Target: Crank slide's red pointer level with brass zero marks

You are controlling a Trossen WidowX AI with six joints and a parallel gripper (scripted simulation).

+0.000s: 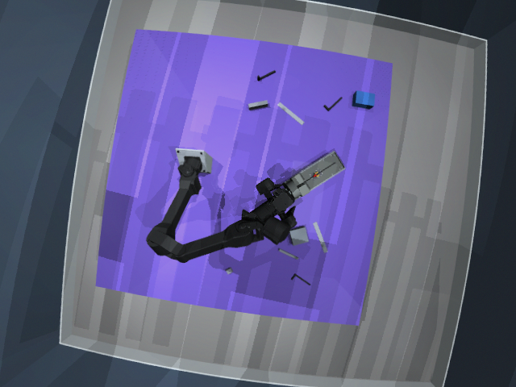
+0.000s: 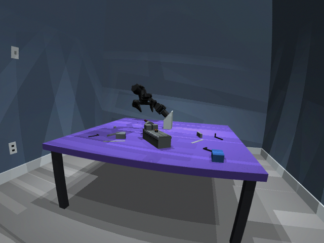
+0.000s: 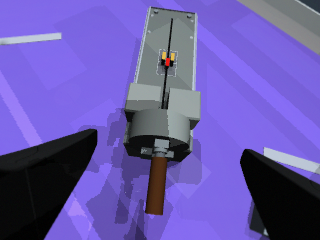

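Right now my gripper tip is 7 cm above the brown crank handle, 2 cm past it and 1 cm to the left of it. The rest, counted from my gripper tip: dark L-shaped key 38 cm to the right, 19 cm below, 10 cm ahead; red pointer 12 cm ahead, 11 cm below, 9 cm to the left; grey block 18 cm to the right, 17 cm below, 8 cm ahead.
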